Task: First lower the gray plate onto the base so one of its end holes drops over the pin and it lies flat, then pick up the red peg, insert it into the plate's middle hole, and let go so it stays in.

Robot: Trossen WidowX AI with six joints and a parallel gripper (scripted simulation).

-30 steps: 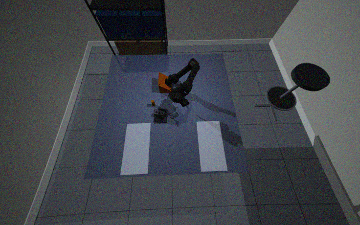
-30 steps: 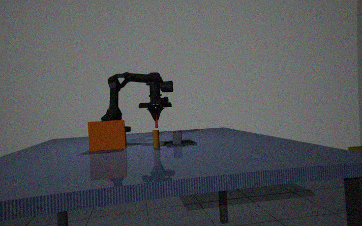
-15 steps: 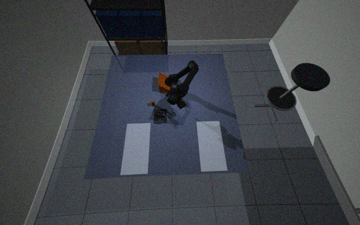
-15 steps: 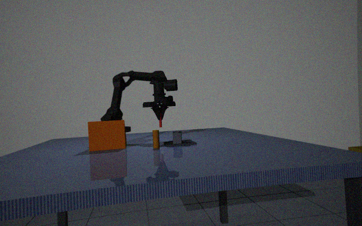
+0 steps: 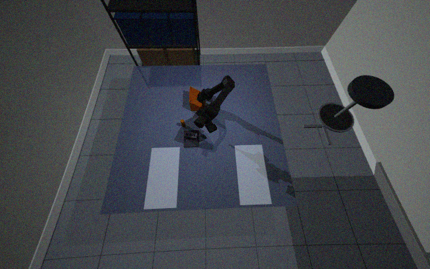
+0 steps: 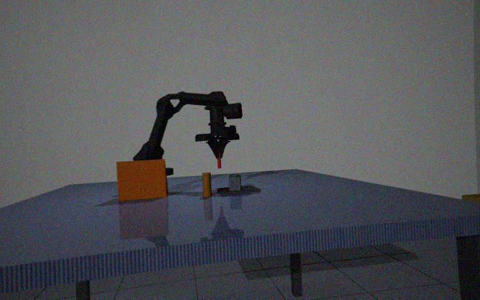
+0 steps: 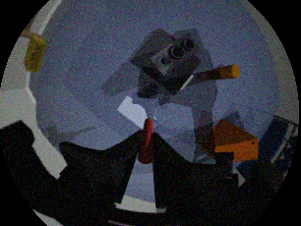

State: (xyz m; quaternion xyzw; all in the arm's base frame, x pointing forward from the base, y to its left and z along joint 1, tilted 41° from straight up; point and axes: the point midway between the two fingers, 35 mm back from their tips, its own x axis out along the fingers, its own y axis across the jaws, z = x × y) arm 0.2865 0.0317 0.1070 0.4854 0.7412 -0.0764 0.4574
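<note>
Right now the gray plate is 6 cm ahead of my gripper tip, 12 cm to the right of it and 7 cm below it. From my gripper tip the other things lie so: red peg: right at my gripper tip; dark base: 6 cm ahead, 11 cm to the right, 11 cm below; orange cylinder: 4 cm behind, 20 cm to the right, 8 cm below.
</note>
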